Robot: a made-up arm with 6 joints. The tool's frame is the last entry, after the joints.
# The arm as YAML. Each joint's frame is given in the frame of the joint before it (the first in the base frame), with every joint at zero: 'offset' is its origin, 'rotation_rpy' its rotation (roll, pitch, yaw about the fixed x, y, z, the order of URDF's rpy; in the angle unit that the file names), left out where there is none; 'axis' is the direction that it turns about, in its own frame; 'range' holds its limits. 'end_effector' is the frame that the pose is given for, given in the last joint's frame.
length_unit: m
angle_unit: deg
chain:
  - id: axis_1
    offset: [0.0, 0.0, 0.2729]
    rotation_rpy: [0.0, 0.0, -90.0]
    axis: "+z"
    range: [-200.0, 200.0]
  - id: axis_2
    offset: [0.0, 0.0, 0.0]
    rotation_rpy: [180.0, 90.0, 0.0]
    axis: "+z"
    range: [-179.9, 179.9]
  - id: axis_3
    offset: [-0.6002, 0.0, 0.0]
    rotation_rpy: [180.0, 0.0, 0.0]
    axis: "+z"
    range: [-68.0, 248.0]
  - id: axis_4
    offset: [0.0, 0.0, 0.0]
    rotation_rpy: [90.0, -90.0, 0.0]
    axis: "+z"
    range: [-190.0, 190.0]
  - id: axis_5
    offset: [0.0, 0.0, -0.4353]
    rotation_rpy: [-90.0, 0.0, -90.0]
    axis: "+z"
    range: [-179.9, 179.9]
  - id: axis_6
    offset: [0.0, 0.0, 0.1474]
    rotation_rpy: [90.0, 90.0, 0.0]
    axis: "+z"
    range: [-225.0, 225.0]
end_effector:
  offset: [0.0, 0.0, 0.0]
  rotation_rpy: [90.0, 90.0, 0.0]
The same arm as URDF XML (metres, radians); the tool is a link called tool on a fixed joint. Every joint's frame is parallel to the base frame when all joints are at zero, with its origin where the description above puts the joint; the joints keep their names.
<robot name="arm">
<joint name="tool_fixed" type="fixed"><parent link="link6"/><child link="tool"/><origin xyz="0 0 0" rpy="0 0 0"/></joint>
<joint name="axis_6" type="revolute"><parent link="link5"/><child link="link6"/><origin xyz="0 -0.1474 0" rpy="0 0 0"/><axis xyz="-1 0 0"/><limit lower="-3.927" upper="3.927"/></joint>
<joint name="axis_5" type="revolute"><parent link="link4"/><child link="link5"/><origin xyz="0.4353 0 0" rpy="0 0 0"/><axis xyz="0 -1 0"/><limit lower="-3.1398" upper="3.1398"/></joint>
<joint name="axis_4" type="revolute"><parent link="link3"/><child link="link4"/><origin xyz="0 0 0" rpy="0 0 0"/><axis xyz="-1 0 0"/><limit lower="-3.3161" upper="3.3161"/></joint>
<joint name="axis_3" type="revolute"><parent link="link2"/><child link="link3"/><origin xyz="0 0 0.6002" rpy="0 0 0"/><axis xyz="0 -1 0"/><limit lower="-1.1868" upper="4.3284"/></joint>
<joint name="axis_2" type="revolute"><parent link="link1"/><child link="link2"/><origin xyz="0 0 0" rpy="0 0 0"/><axis xyz="0 1 0"/><limit lower="-3.1398" upper="3.1398"/></joint>
<joint name="axis_1" type="revolute"><parent link="base_link"/><child link="link1"/><origin xyz="0 0 0.2729" rpy="0 0 0"/><axis xyz="0 0 1"/><limit lower="-3.4907" upper="3.4907"/></joint>
<link name="base_link"/>
<link name="link1"/>
<link name="link2"/>
<link name="link3"/>
<link name="link4"/>
<link name="link5"/>
<link name="link6"/>
<link name="tool"/>
</robot>

